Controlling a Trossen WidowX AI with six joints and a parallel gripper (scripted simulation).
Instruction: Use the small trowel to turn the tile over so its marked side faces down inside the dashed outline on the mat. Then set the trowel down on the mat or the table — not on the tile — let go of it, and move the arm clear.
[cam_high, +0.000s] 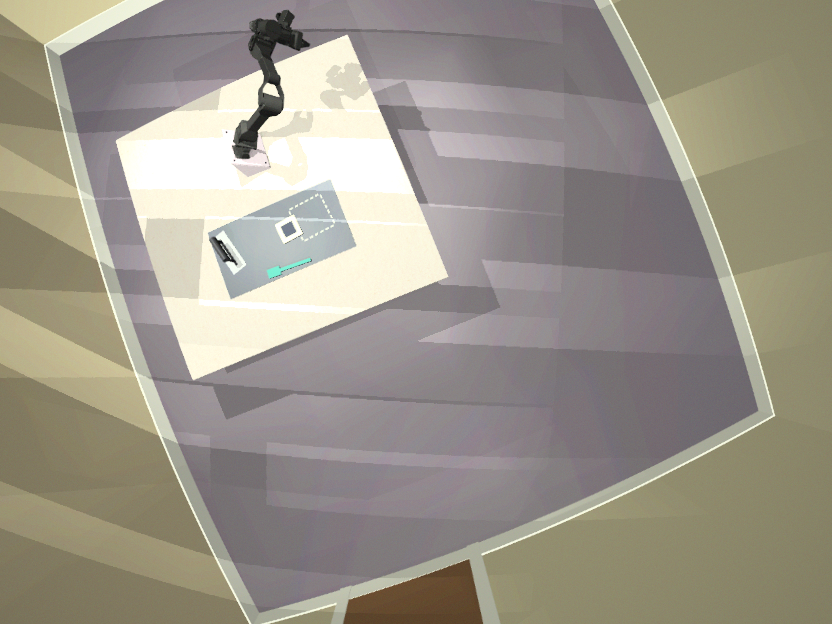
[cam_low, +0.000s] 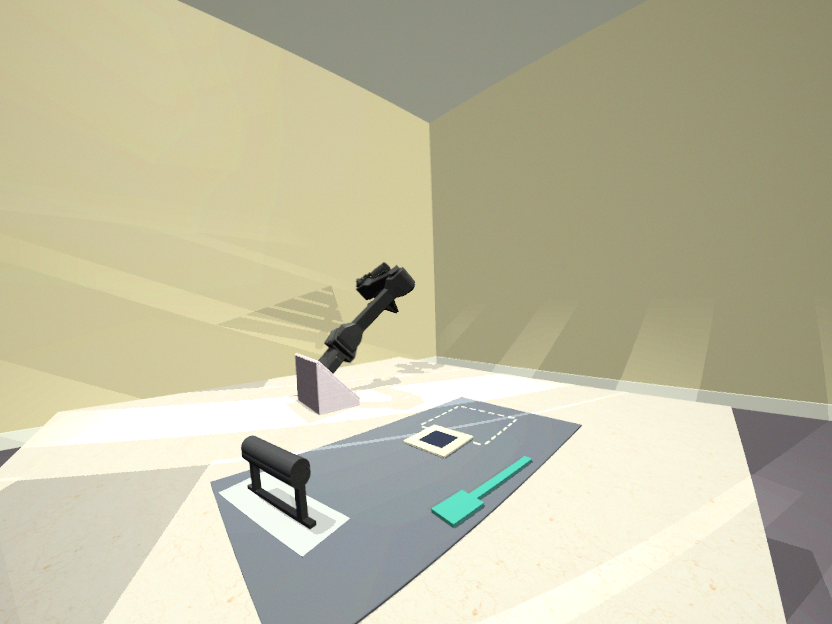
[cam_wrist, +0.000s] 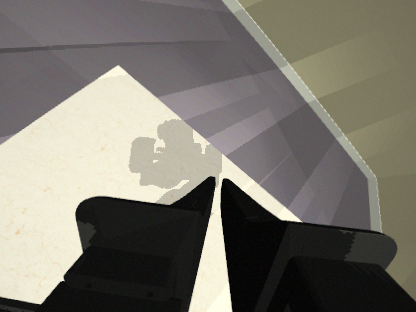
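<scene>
My gripper tip is now 76 cm short of the teal trowel, 47 cm to the left of it and 24 cm above it. Also, from my gripper tip: dark mat: 63 cm ahead, 45 cm to the right, 27 cm below; tile: 60 cm ahead, 39 cm to the right, 24 cm below.
</scene>
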